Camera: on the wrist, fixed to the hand. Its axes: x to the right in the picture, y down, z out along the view.
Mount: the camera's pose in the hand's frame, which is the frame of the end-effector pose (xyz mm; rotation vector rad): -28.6 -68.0 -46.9 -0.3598 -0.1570 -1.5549
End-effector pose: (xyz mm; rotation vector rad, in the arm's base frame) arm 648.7 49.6 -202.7 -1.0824 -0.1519 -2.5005
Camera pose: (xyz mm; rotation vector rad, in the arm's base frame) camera 606.8 108.7 -251.6 0.7771 0.4220 1.7711
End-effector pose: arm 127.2 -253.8 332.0 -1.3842 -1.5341 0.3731
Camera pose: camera 121.9 -316.8 392.4 -0.0670 -2.3666 -0.7939
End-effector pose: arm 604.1 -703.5 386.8 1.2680 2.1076 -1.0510
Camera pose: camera 557.3 -700.4 460.5 -0.8597 2.7865 -1.0400
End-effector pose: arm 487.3 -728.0 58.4 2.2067 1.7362 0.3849
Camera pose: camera 401.8 -737.4 73.7 0.2518 2.3762 0.0773
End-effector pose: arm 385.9 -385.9 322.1 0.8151 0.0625 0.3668
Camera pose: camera 370.2 -405.5 238.4 0.2562 0.4341 -1.1250
